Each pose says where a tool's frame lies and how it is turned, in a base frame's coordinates. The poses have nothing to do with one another.
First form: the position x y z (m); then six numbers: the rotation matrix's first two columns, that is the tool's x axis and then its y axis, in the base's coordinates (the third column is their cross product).
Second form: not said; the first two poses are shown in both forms.
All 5 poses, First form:
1: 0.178 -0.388 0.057 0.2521 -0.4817 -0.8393 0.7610 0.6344 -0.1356
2: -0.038 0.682 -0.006 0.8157 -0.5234 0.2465 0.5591 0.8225 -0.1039
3: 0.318 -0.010 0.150 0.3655 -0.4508 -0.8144 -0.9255 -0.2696 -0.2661
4: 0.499 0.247 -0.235 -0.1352 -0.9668 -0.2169 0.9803 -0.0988 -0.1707
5: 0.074 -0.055 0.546 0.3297 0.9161 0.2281 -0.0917 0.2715 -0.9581
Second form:
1: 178 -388 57 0.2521 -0.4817 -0.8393 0.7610 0.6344 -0.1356
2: -38 682 -6 0.8157 -0.5234 0.2465 0.5591 0.8225 -0.1039
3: 318 -10 150 0.3655 -0.4508 -0.8144 -0.9255 -0.2696 -0.2661
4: 499 247 -235 -0.1352 -0.9668 -0.2169 0.9803 -0.0988 -0.1707
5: 74 -55 546 0.3297 0.9161 0.2281 -0.0917 0.2715 -0.9581
